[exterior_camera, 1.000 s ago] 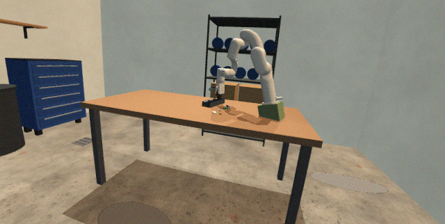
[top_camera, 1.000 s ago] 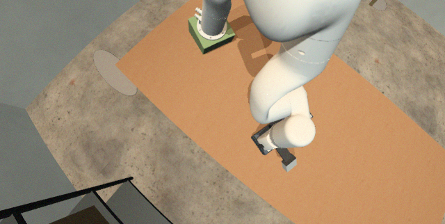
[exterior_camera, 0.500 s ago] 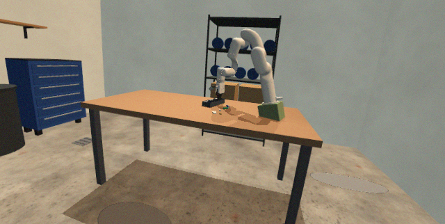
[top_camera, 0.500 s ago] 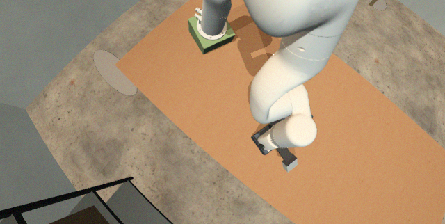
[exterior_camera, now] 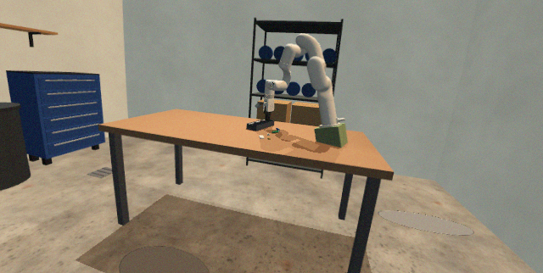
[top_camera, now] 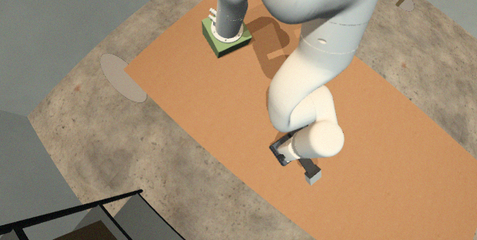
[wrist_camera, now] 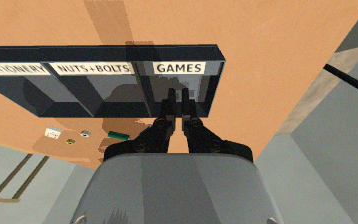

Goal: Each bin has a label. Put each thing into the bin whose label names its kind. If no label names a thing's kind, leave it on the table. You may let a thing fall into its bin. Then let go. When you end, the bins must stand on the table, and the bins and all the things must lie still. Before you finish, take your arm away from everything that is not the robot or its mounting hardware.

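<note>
Right now my hand is 30 mm short of the dark three-part bin, 80 mm to the right of it and 40 mm above it. The rest, counted from my hand: blue battery (90 mm behind, 120 mm to the left, 50 mm below); green battery (80 mm behind, 200 mm to the left, 50 mm below); metal nut (50 mm behind, 270 mm to the left, 50 mm below).
</note>
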